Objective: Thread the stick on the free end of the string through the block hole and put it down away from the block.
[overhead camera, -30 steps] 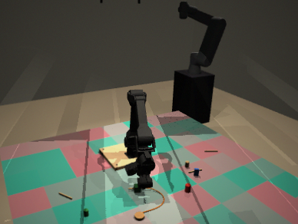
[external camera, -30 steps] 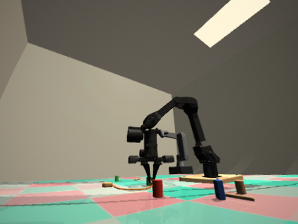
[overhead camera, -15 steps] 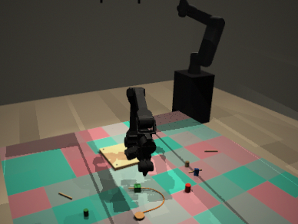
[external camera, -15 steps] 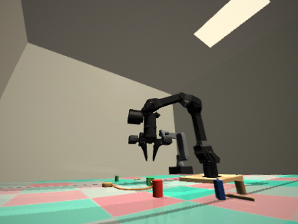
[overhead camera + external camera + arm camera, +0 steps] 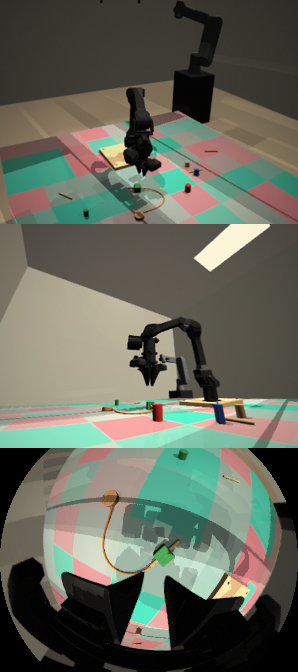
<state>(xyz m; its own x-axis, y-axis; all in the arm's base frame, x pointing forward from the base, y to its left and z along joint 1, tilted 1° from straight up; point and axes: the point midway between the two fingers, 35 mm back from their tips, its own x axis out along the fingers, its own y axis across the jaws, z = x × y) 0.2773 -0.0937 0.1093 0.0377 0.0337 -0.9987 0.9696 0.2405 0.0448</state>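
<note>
My gripper tip is 1 cm past the green block, 2 cm to the left of it and 8 cm above it. Also, from my gripper tip: round wooden button: 15 cm ahead, 9 cm to the right, 8 cm below; red cylinder: 10 cm ahead, 19 cm to the left, 7 cm below; thin wooden stick: 1 cm behind, 8 cm below.
</note>
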